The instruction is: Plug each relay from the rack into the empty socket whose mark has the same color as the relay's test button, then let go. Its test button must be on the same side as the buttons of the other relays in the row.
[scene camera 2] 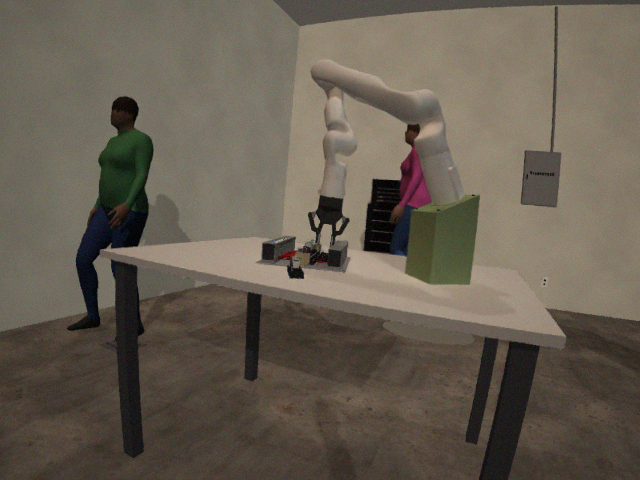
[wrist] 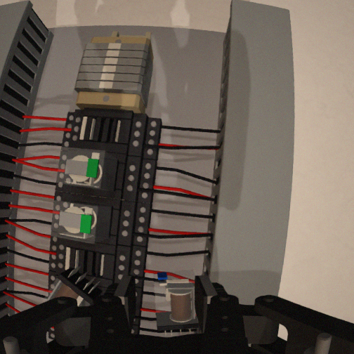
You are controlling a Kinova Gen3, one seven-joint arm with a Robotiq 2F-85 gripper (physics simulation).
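Frame: origin at the arm's base, x ahead, y left, z up, level; centimetres.
Where they show: gripper, fingertip midpoint: [scene camera 2: 324, 246]; arm's base at its link origin: [scene camera 2: 447, 201].
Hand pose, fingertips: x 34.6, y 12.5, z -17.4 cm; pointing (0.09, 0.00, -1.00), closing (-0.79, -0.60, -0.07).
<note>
Each offset is from my fingertips to the top centre of the thing. Level surfaces: height alone.
My gripper [scene camera 2: 325, 243] [wrist: 164, 291] is partly open and empty, low over the panel. In the wrist view a loose relay [wrist: 180, 306] with a blue test button [wrist: 162, 276] lies on its side between the spread fingers, pins toward the bottom of the view. Another relay [wrist: 66, 296] lies tilted on the socket row at lower left, pins up, partly hidden by the left finger linkage. Two relays [wrist: 80, 169] [wrist: 76, 221] with green buttons on their right sit in sockets. Empty sockets [wrist: 101, 129] [wrist: 84, 262] show above and below them; colour marks are unreadable. The rack {dx -6.9, dy +20.9, dz -3.5 cm} [scene camera 2: 296, 273] holds a relay {dx -9.3, dy +23.1, dz -1.0 cm} [scene camera 2: 296, 262].
Grey wire ducts {dx -1.6, dy -6.2, dz +0.5 cm} [scene camera 2: 338, 254] [wrist: 257, 150] flank the row, with red and black wires between. A tan-ended terminal block [wrist: 106, 101] stands beyond the sockets. The green arm pedestal [scene camera 2: 452, 248] stands on the table {dz -5.8 cm} [scene camera 2: 413, 297]. Two people [scene camera 2: 124, 165] [scene camera 2: 413, 178] stand beyond the table.
</note>
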